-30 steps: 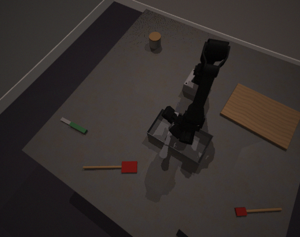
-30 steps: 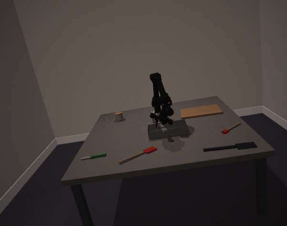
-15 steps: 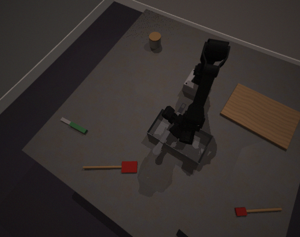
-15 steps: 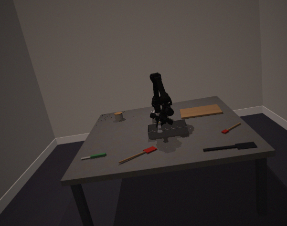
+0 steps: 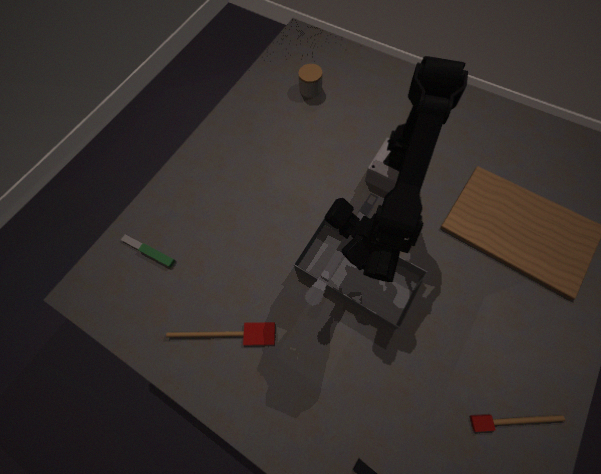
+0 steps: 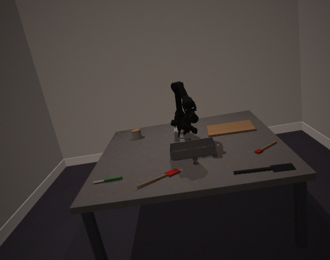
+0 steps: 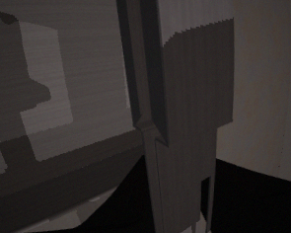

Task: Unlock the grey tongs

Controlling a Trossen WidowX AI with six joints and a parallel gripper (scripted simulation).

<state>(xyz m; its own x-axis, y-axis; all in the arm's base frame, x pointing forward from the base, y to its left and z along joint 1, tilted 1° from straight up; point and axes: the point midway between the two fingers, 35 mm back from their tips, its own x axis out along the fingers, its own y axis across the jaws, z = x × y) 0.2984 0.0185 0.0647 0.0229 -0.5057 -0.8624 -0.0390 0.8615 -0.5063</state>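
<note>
The yellow lock piece lies 3 cm behind my gripper tip, 2 cm to the left of it and 3 cm above it. Round my gripper tip: wooden board 34 cm behind, 38 cm to the left, 10 cm below; green-handled knife 32 cm ahead, 46 cm to the right, 10 cm below; roasting tin 4 cm ahead, 8 cm to the left, 8 cm below.
</note>
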